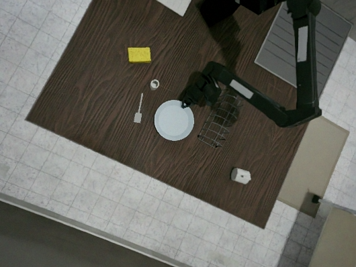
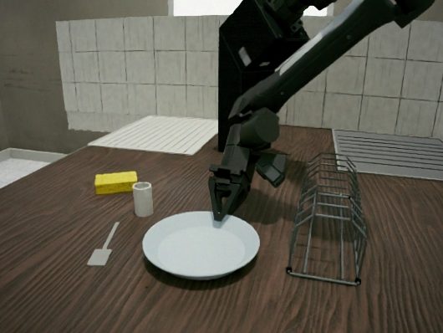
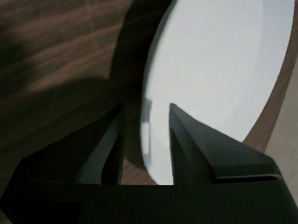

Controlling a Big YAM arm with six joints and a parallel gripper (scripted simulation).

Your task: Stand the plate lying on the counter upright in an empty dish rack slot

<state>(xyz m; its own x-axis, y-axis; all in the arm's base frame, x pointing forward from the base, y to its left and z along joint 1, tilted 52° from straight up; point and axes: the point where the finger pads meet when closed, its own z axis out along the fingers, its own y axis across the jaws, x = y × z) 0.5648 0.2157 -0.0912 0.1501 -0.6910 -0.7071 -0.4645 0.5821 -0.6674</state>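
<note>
Now: hand 9 cm short of the plate, 1 cm to the right of it and 1 cm above it. Round my hand: white mat: 55 cm to the right, 52 cm behind, 2 cm below; grey draining board: 74 cm behind, 28 cm to the left, 2 cm below; white mug: 46 cm to the left, 7 cm ahead, 1 cm above.
</note>
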